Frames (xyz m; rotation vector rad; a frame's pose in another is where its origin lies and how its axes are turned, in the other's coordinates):
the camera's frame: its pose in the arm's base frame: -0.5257 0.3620 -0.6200 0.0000 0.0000 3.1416
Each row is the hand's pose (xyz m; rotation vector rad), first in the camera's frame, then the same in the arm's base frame.
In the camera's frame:
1: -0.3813 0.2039 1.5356 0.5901 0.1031 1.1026
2: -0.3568 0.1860 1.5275 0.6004 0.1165 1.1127
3: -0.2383 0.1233 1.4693 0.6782 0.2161 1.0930
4: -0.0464 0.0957 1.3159 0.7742 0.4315 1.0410
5: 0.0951 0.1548 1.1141 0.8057 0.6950 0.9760
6: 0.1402 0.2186 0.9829 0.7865 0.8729 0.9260
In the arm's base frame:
1: -0.1444 0.1581 0.9156 0.1159 -0.6631 -1.9444
2: -0.1689 0.1760 0.9075 0.1305 -0.6724 -1.9306
3: -0.2874 0.2387 0.8493 0.2423 -0.7603 -1.9149
4: -0.4793 0.2663 0.6959 0.4861 -0.8722 -1.8908
5: -0.6208 0.2072 0.4941 0.7877 -0.9131 -1.8585
6: -0.6659 0.1434 0.3629 0.9943 -0.8959 -1.8365

